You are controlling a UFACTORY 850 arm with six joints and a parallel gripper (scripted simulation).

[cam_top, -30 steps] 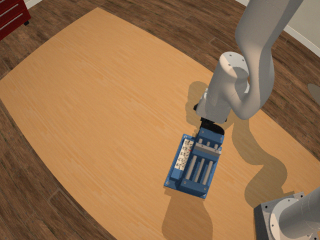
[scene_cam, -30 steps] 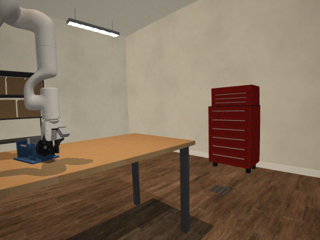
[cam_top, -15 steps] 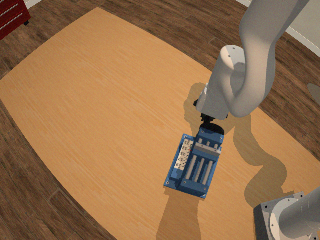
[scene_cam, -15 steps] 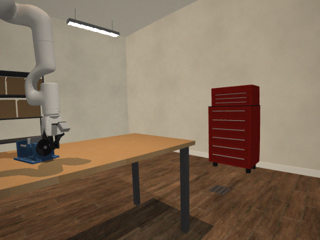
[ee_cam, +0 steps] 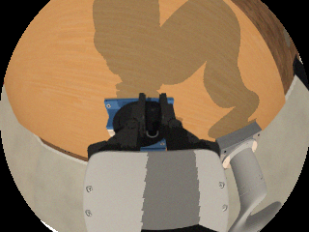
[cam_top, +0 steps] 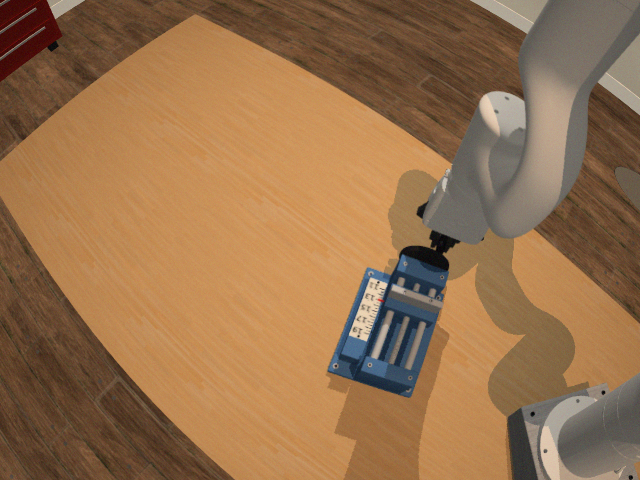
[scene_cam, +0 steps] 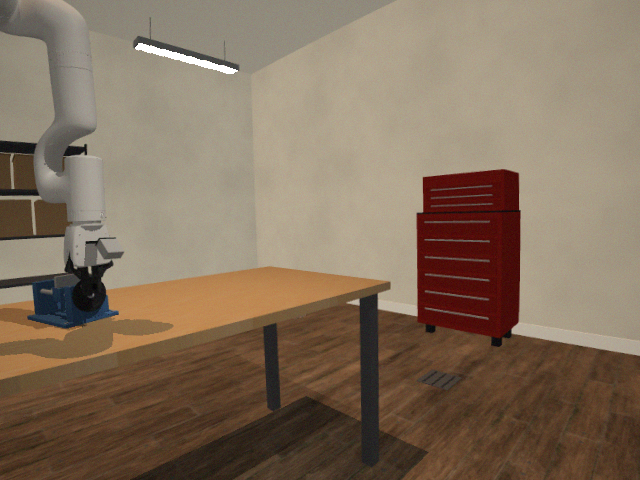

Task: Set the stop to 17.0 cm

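Now: hand 10 mm past the black handwheel, 20 mm to the right of it and 10 mm above it. From my hand the other things lie so: grey stop bar (30 mm behind, 120 mm to the left, 10 mm below).
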